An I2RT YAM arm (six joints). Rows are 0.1 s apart.
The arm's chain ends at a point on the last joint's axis. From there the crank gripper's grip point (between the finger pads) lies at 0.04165 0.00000 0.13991 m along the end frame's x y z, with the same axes.
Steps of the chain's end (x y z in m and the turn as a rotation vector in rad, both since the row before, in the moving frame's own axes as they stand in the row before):
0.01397 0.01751 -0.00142 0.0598 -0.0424 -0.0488
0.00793 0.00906 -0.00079 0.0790 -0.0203 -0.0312
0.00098 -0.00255 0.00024 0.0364 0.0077 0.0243
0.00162 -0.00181 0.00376 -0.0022 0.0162 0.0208
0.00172 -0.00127 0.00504 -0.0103 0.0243 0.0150
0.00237 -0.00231 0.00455 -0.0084 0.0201 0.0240
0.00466 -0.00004 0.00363 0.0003 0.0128 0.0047
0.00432 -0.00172 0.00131 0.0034 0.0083 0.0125
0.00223 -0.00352 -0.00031 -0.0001 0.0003 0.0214
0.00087 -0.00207 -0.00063 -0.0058 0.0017 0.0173
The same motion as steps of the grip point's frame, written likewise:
0.00775 0.00722 -0.00009 0.0598 -0.0424 -0.0488
0.00489 -0.00327 -0.00046 0.0790 -0.0203 -0.0312
0.00211 -0.00661 -0.00016 0.0364 0.0077 0.0243
0.00387 -0.00061 0.00307 -0.0022 0.0162 0.0208
0.00509 0.00082 0.00398 -0.0103 0.0243 0.0150
0.00515 -0.00011 0.00368 -0.0084 0.0201 0.0240
0.00645 0.00012 0.00309 0.0003 0.0128 0.0047
0.00548 -0.00167 0.00096 0.0034 0.0083 0.0125
0.00226 -0.00261 -0.00032 -0.0001 0.0003 0.0214
0.00109 -0.00054 -0.00071 -0.0058 0.0017 0.0173

